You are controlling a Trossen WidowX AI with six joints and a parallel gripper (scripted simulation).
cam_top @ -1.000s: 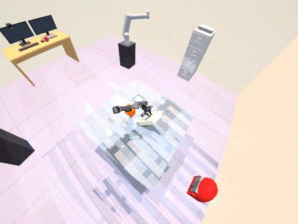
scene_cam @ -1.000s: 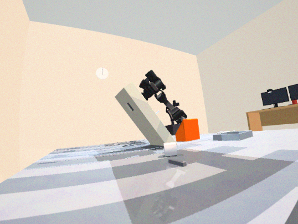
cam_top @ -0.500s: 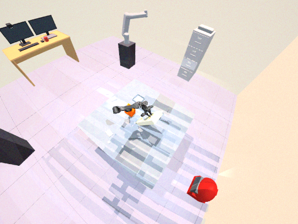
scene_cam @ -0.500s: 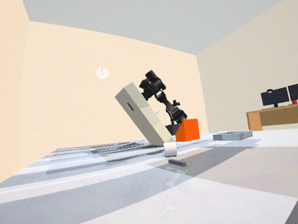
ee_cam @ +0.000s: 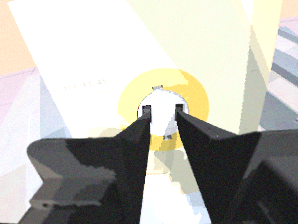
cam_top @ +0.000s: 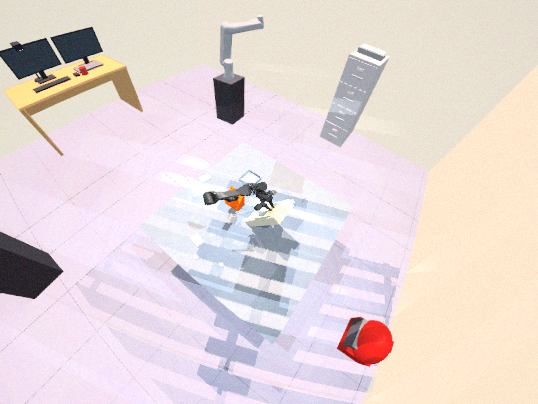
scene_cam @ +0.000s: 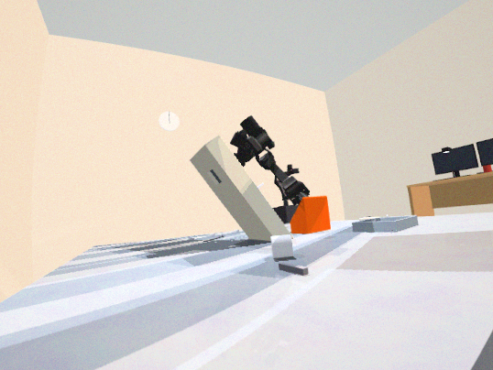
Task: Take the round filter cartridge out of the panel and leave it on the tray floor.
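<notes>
The filter cartridge is 20 mm ahead of my gripper tip and 10 mm below it. From my gripper tip the other things lie so: beige service panel (80 mm below, 30 mm behind); shallow grey tray (390 mm behind, 320 mm to the left, 250 mm below).
</notes>
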